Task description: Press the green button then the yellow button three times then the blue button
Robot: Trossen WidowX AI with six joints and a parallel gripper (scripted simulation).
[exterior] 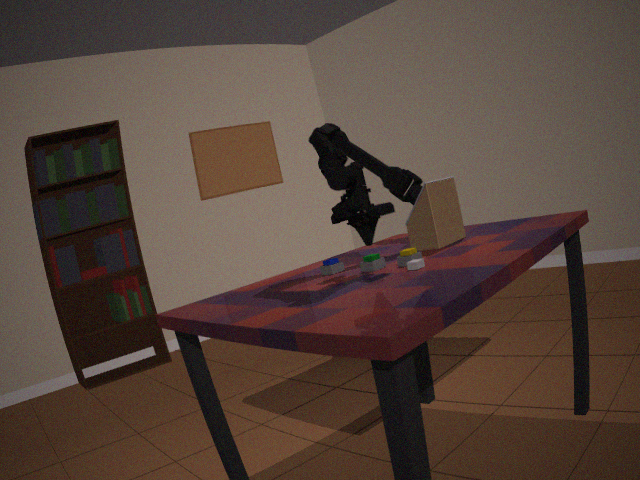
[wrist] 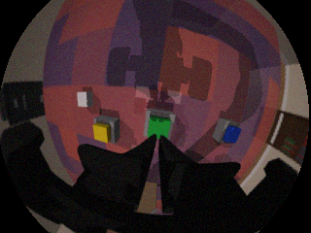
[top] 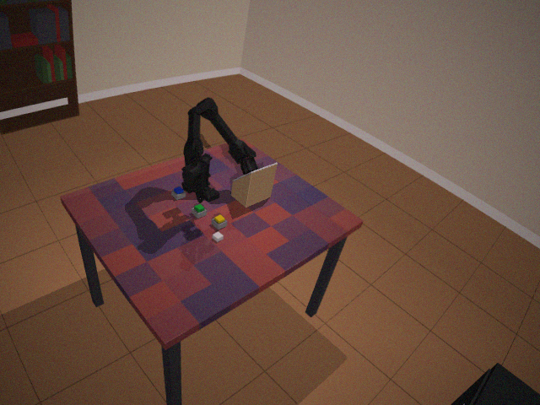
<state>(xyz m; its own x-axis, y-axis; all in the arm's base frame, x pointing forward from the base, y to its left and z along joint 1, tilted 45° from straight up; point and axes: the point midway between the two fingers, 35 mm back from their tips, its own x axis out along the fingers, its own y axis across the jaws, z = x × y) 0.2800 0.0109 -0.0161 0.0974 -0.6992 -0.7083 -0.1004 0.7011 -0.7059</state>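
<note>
My gripper tip is now 30 mm above the green button. The rest, counted from my gripper tip: blue button: 20 mm ahead, 150 mm to the right, 30 mm below; small white block: 10 mm ahead, 170 mm to the left, 60 mm below; yellow button: 40 mm behind, 100 mm to the left, 30 mm below.
</note>
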